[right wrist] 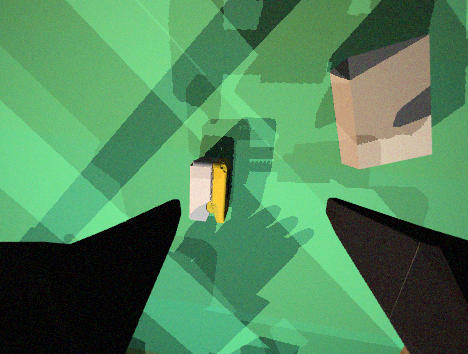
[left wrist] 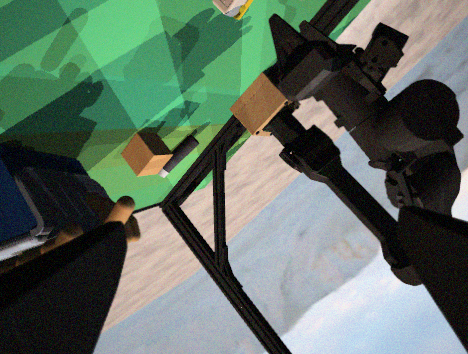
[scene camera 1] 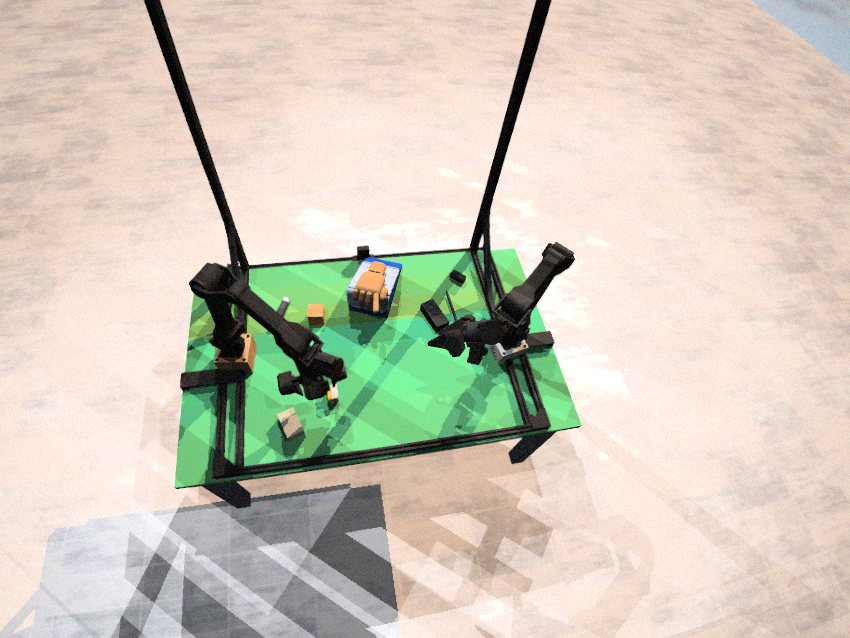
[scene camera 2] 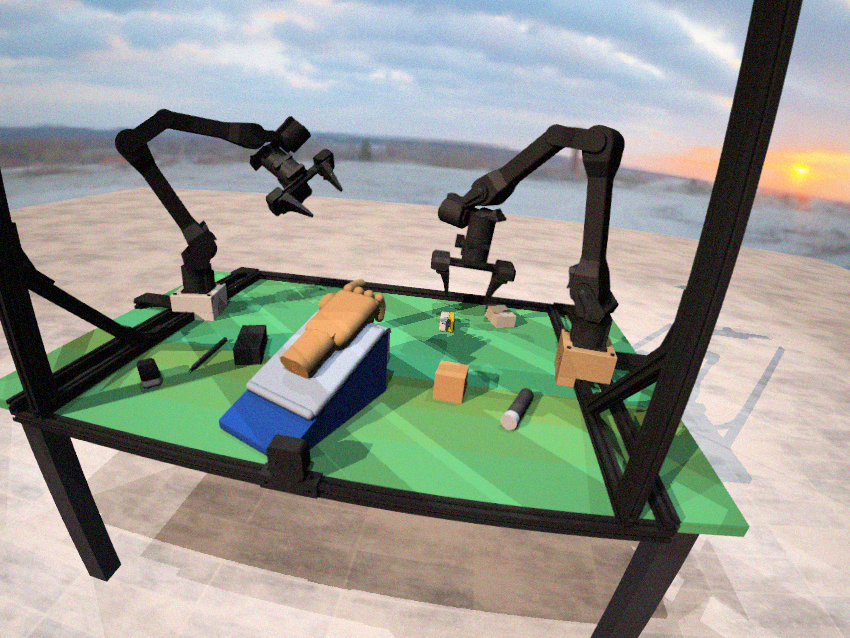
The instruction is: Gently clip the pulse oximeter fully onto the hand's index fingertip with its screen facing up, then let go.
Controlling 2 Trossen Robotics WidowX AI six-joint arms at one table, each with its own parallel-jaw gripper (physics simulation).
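Seen in the pictures: left gripper, fingertip midpoint: (left wrist: 262, 227) (scene camera 1: 433, 338) (scene camera 2: 327, 203); right gripper, fingertip midpoint: (right wrist: 253, 205) (left wrist: 287, 19) (scene camera 2: 465, 299); left arm's base, link origin: (scene camera 1: 508, 339) (scene camera 2: 198, 289); right arm's base, link origin: (left wrist: 277, 119) (scene camera 1: 232, 347) (scene camera 2: 588, 342).
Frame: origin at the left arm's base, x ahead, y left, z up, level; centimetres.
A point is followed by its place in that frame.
The white and yellow pulse oximeter (scene camera 1: 333, 394) {y -2.4, x 59.3, z -2.7 cm} (scene camera 2: 446, 321) {y -6.3, x 58.9, z -3.1 cm} (left wrist: 233, 6) {y -4.8, x 57.8, z -2.8 cm} (right wrist: 200, 187) {y -3.1, x 58.9, z -2.8 cm} lies on its side on the green table, its two shells side by side seen from above. My right gripper (scene camera 2: 467, 293) {y -3.3, x 63.3, z 1.4 cm} (right wrist: 253, 205) {y -3.3, x 63.3, z 1.4 cm} is open and empty above it; in the right wrist view the oximeter shows between the fingers' lines, nearer the left finger. The tan hand (scene camera 1: 371, 280) {y -31.2, x 37.2, z 8.8 cm} (scene camera 2: 348, 310) {y -31.9, x 38.7, z 9.0 cm} rests on a sloped support, one finger stretched out beyond the curled ones. Its fingertip shows beside a finger in the left wrist view. My left gripper (scene camera 2: 325, 202) {y 1.5, x 30.9, z 21.0 cm} (left wrist: 262, 227) {y 1.5, x 30.9, z 21.0 cm} is open and empty, high above the table.
A beige block (scene camera 1: 290, 423) {y 2.0, x 73.6, z -2.8 cm} (scene camera 2: 501, 316) {y -2.4, x 72.8, z -2.9 cm} (right wrist: 390, 100) {y 2.1, x 73.5, z -2.9 cm} lies near the oximeter. The blue wedge (scene camera 2: 353, 391) {y -39.6, x 40.2, z -1.2 cm} carries the hand. An orange cube (scene camera 1: 315, 314) {y -30.8, x 56.8, z -0.9 cm} (scene camera 2: 450, 382) {y -34.8, x 55.9, z -2.0 cm} and a dark cylinder (scene camera 2: 518, 406) {y -39.8, x 66.5, z -3.3 cm} stand apart from it. A black box (scene camera 2: 249, 344) {y -22.7, x 19.1, z -2.5 cm}, pen (scene camera 2: 208, 354) {y -22.5, x 10.5, z -5.2 cm} and small black object (scene camera 2: 148, 372) {y -34.2, x 4.6, z -2.8 cm} lie opposite.
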